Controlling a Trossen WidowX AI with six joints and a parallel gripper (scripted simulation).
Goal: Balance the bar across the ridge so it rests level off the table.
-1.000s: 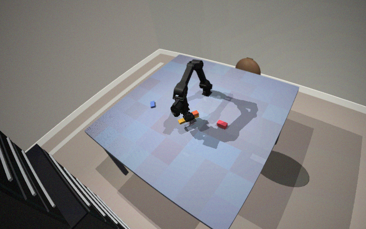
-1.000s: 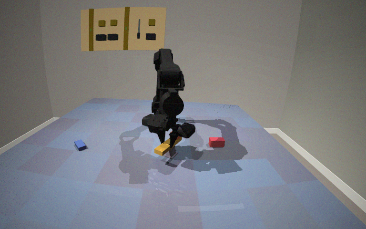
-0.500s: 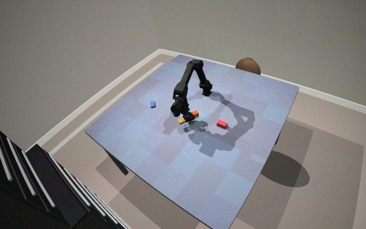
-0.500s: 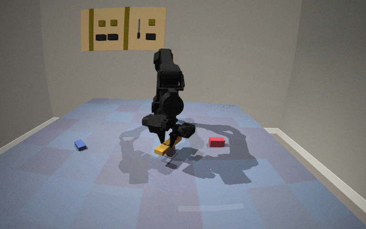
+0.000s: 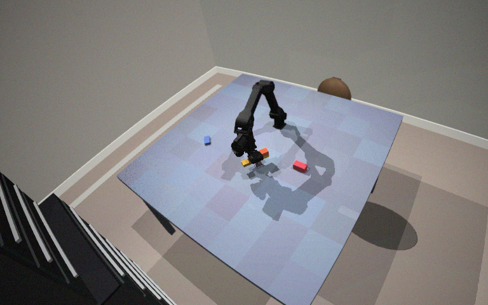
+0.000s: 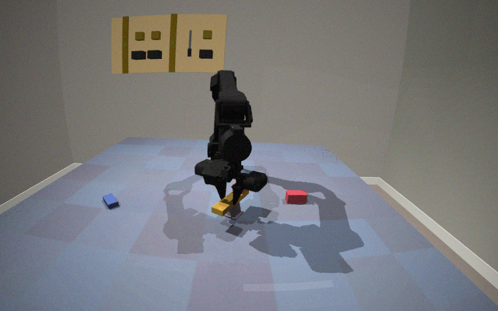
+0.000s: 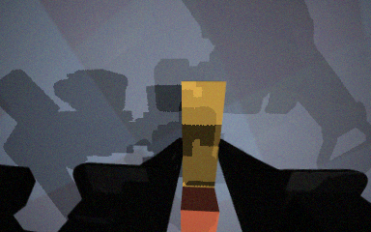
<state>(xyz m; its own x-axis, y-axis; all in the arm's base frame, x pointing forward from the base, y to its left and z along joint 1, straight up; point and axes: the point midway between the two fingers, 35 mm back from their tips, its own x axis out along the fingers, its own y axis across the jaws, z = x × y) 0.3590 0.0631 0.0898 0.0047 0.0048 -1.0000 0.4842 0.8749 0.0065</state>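
Now: gripper tip 4 cm past the bar, 2 cm to the right of it and 1 cm below it. Also, from my gripper tip: small blue block: 38 cm to the right, 5 cm below, 3 cm behind; then red block: 22 cm to the left, 11 cm behind, 4 cm below.
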